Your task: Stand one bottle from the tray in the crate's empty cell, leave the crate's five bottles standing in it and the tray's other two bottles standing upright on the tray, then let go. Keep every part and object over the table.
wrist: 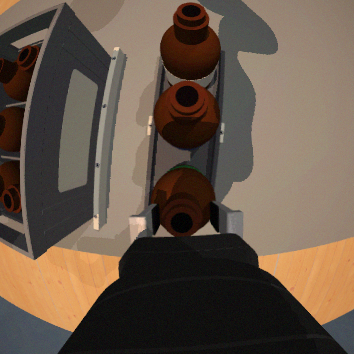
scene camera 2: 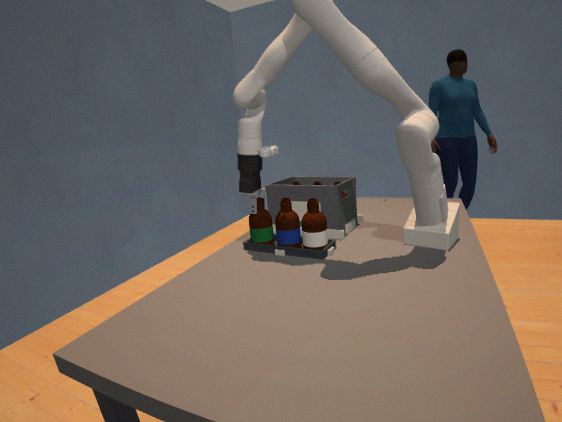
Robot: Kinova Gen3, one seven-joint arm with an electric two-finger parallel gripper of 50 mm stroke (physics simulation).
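Seen in the pictures: gripper, fingertip midpoint: (wrist: 184,213) (scene camera 2: 257,210); arm's base, origin of the base link: (scene camera 2: 431,215).
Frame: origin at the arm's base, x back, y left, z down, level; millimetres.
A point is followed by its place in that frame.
Observation:
The green-labelled bottle (scene camera 2: 261,227) @(x -457, y 247, z 6 mm) (wrist: 184,192) @(x -463, y 219, z -48 mm) stands upright at the end of the tray (scene camera 2: 305,253) @(x -303, y 250, z 68 mm) (wrist: 169,156) @(x -437, y 189, z 76 mm). The blue-labelled bottle (scene camera 2: 288,227) @(x -364, y 236, z 0 mm) (wrist: 187,125) @(x -403, y 211, z -43 mm) stands in the middle, and the white-labelled bottle (scene camera 2: 314,227) @(x -280, y 229, z -6 mm) (wrist: 191,47) @(x -318, y 201, z -41 mm) at the other end. My gripper (scene camera 2: 257,204) @(x -486, y 222, z -39 mm) (wrist: 184,213) @(x -486, y 222, z -39 mm) is open and points down, its fingers on either side of the green-labelled bottle's neck, not gripping it. The grey crate (scene camera 2: 344,210) @(x -288, y 5, z 1 mm) (wrist: 47,130) @(x -425, y 71, z -63 mm) stands beside the tray. Brown bottles show inside it; its left part is cut off in the wrist view, and its empty cell cannot be made out.
A pale strip (wrist: 104,135) @(x -420, y 83, z 58 mm) runs along the crate's foot, between crate and tray. The table (scene camera 2: 300,320) @(x -144, y 541, z 81 mm) (wrist: 295,150) @(x -382, y 407, z 81 mm) carries the crate, tray and arm base (scene camera 2: 430,236) @(x 9, y 60, z 46 mm). The table's edge lies close behind the green-labelled bottle. A person (scene camera 2: 457,107) stands beyond the table.

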